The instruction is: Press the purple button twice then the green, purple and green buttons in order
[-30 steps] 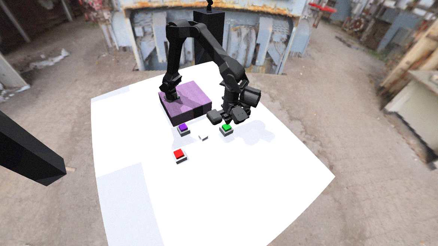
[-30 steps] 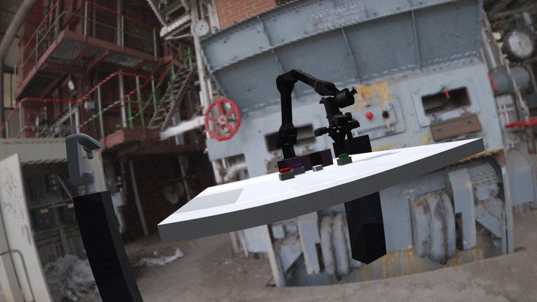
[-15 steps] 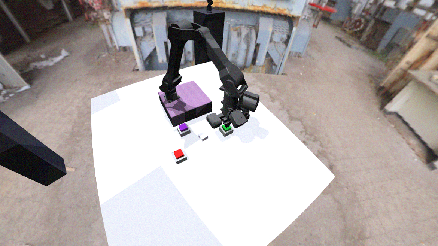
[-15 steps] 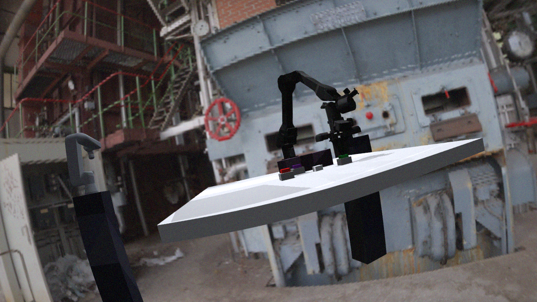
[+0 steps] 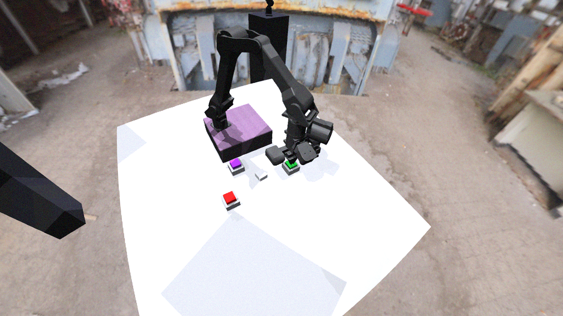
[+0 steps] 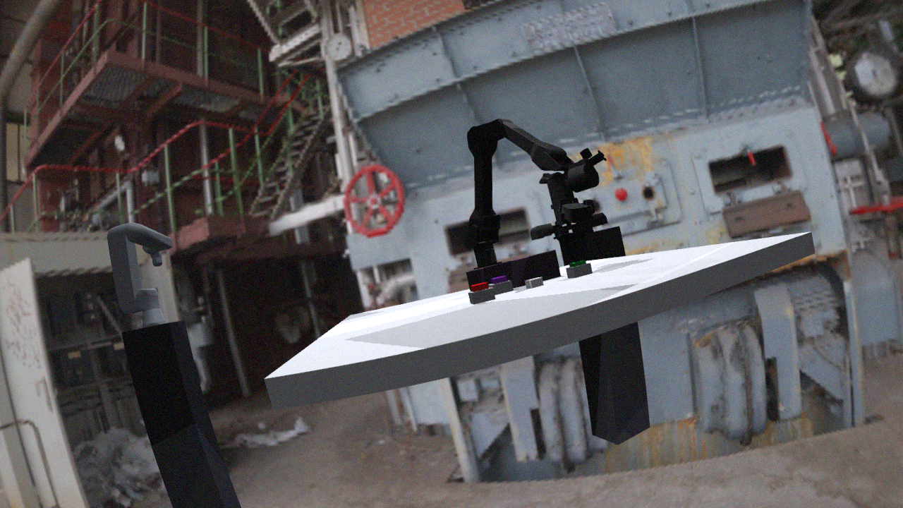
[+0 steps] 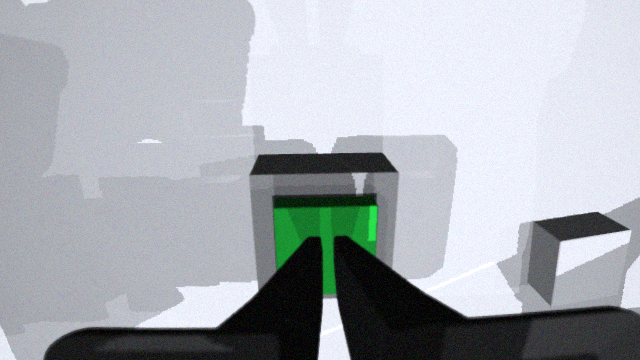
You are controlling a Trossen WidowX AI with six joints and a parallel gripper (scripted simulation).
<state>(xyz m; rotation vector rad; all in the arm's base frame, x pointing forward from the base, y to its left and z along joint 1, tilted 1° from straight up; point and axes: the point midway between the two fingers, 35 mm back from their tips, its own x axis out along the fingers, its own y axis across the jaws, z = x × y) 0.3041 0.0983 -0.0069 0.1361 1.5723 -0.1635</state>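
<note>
Right now the green button is 10 mm below my gripper tip. The rest, counted from my gripper tip: purple button: 130 mm behind, 150 mm to the right; then white block: 40 mm behind, 100 mm to the right, 20 mm below; then red button: 30 mm behind, 250 mm to the right.
</note>
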